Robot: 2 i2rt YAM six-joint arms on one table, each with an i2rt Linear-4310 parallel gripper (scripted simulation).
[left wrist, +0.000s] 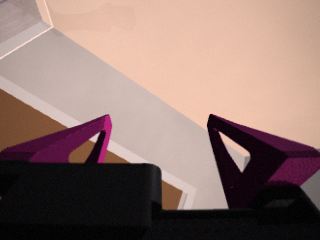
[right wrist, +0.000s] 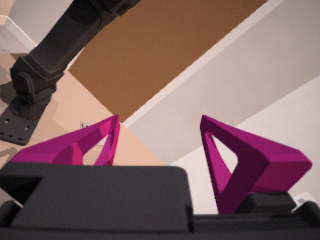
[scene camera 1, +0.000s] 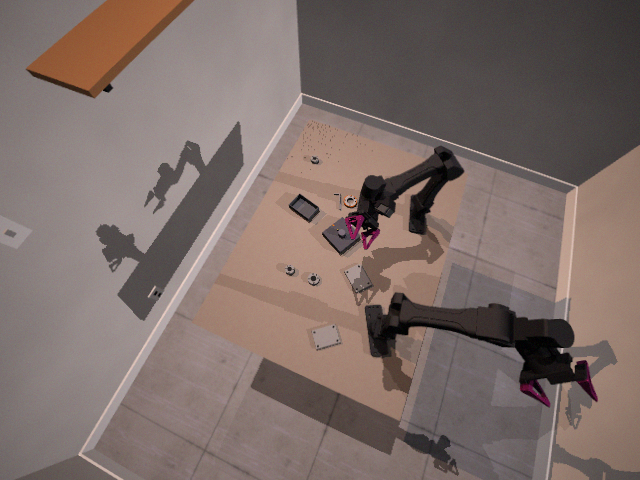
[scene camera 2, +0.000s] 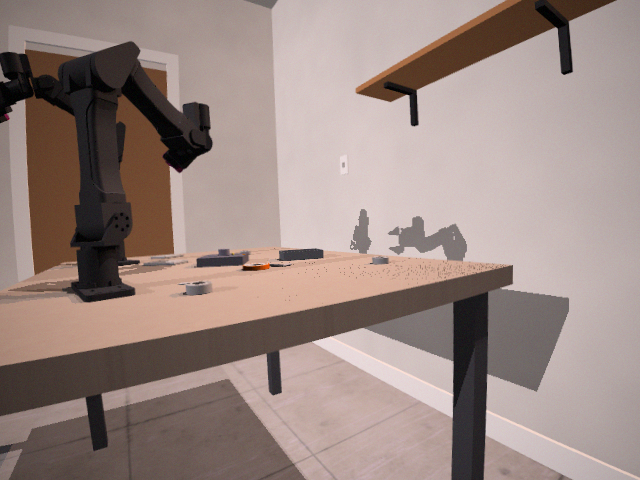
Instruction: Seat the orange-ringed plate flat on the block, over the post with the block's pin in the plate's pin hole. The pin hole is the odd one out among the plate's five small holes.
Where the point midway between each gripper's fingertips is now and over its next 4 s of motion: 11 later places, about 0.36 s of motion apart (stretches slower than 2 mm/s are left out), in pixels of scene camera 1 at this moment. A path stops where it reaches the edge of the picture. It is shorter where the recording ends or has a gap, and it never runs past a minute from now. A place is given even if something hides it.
My left gripper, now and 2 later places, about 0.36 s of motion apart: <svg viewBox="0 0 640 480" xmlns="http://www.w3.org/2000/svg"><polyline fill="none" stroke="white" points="572,402 560,431 537,462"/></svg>
My right gripper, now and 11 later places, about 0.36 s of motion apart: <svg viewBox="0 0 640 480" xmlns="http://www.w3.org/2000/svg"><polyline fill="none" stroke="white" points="359,244 351,242 341,239 332,235 326,229 324,223 326,217 331,210 337,205 346,199 350,196 350,196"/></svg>
